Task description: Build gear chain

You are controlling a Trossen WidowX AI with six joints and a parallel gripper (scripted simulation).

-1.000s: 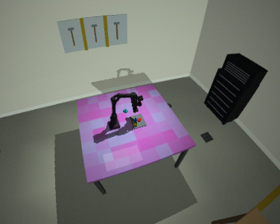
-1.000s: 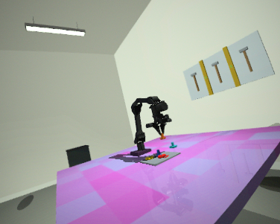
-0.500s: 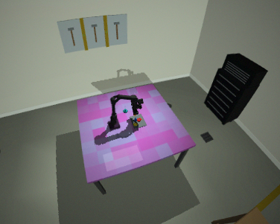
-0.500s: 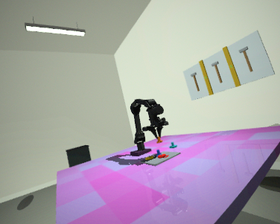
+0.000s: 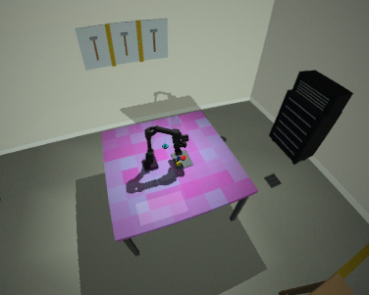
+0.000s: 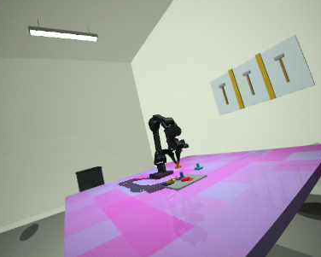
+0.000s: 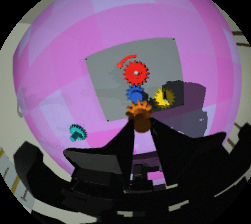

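My gripper tip is now 2 cm short of the blue gear and 8 cm above it. Also, from my gripper tip: orange gear: 1 cm below; red gear: 6 cm ahead, 2 cm to the right, 8 cm below; yellow gear: 2 cm behind, 6 cm to the right, 8 cm below.
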